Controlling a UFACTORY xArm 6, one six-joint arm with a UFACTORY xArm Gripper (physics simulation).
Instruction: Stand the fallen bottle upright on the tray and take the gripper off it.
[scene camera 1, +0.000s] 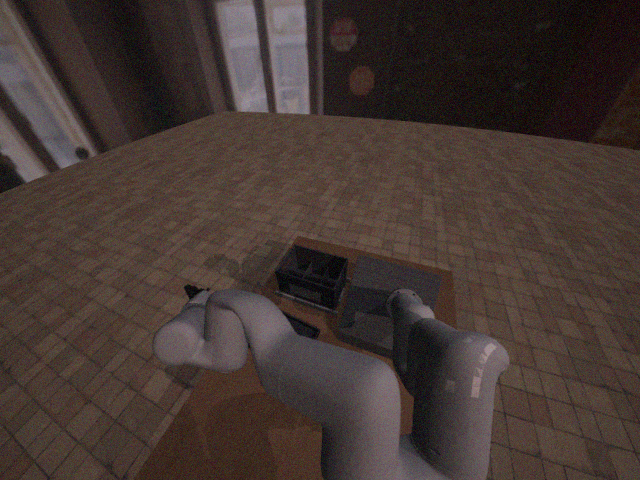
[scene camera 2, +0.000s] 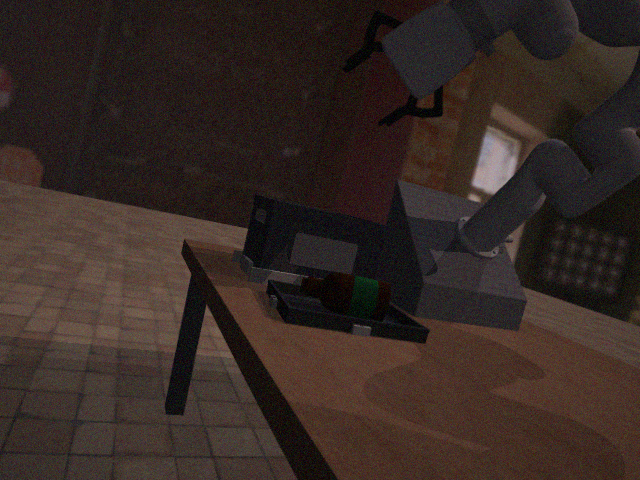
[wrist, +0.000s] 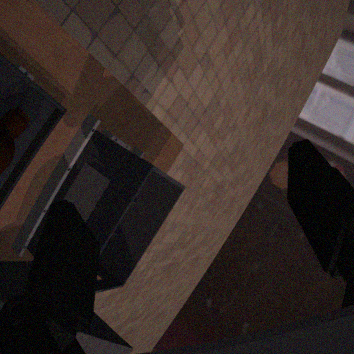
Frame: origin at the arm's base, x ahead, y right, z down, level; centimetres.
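Seen in the pictures: gripper, fingertip midpoint: (scene camera 2: 362, 97) (wrist: 183, 198); arm's base, origin of the base link: (scene camera 2: 476, 238).
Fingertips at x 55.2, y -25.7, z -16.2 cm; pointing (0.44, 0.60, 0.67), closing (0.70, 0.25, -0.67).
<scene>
Offsets run from my fingertips to a thing's top centre. "pt": to the spot under its first point.
A dark brown bottle @(dx -11.0, dy +10.2, dz +27.7 cm) (scene camera 2: 339, 294) with a green label band lies on its side on the black tray @(pt dx -2.5, dy +2.1, dz +34.1 cm) (scene camera 2: 317, 318), its neck toward the left in scene camera 2. Part of the bottle (wrist: 7, 145) shows at the left edge of the wrist view, in the tray @(pt dx -9.5, dy +19.6, dz +33.7 cm) (wrist: 31, 150). In scene camera 1 the arm covers most of the tray (scene camera 1: 303, 328), and the bottle does not show. My gripper (scene camera 2: 363, 97) (wrist: 183, 198) is wide open and empty. It is tilted, high above the table and well apart from the bottle.
A black compartment box @(dx -16.3, dy +37.9, dz +18.1 cm) (scene camera 1: 312, 279) (scene camera 2: 323, 253) (wrist: 107, 200) stands right behind the tray, with a metal bar @(pt dx -5.3, dy +28.5, dz +33.6 cm) (scene camera 2: 276, 276) (wrist: 60, 187) along its base. Grey blocks (scene camera 1: 368, 330) (scene camera 2: 473, 304) stand beside it. The wooden table's edge (scene camera 2: 242, 351) runs past the tray's neck-end side.
</scene>
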